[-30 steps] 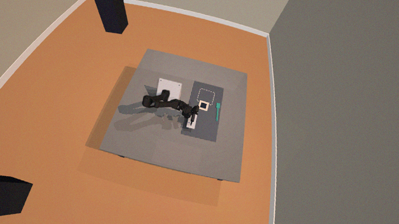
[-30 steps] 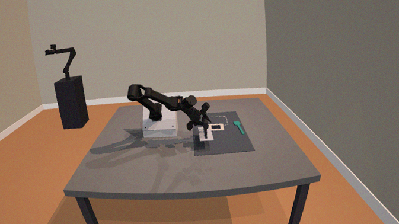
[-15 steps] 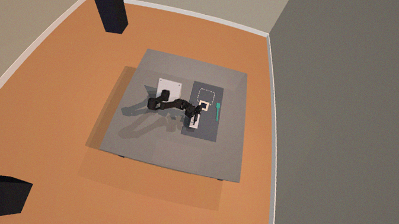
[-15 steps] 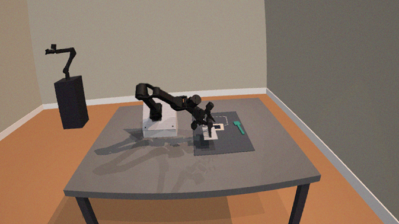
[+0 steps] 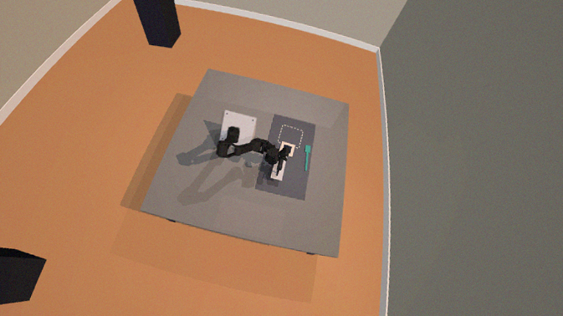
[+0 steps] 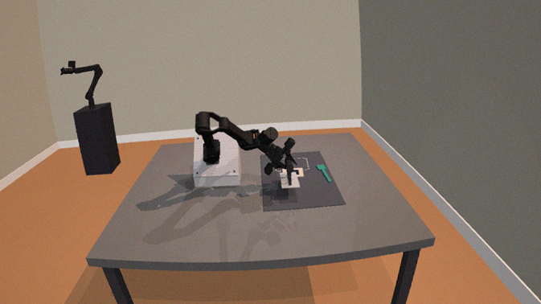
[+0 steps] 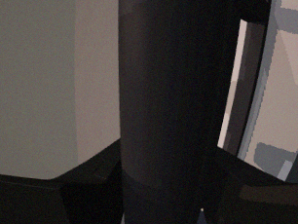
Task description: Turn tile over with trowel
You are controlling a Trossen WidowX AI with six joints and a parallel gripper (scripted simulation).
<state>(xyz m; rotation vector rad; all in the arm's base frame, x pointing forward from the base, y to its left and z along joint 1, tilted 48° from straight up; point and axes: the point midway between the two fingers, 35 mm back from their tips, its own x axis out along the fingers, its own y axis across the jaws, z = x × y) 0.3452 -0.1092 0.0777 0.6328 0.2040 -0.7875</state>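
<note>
The dark mat lies 3 cm ahead of my gripper tip, 12 cm to the left of it and 11 cm below it. From my gripper tip the other things lie so: trowel 3 cm behind, 1 cm below; then tile 1 cm ahead, 15 cm to the left, 9 cm below.
</note>
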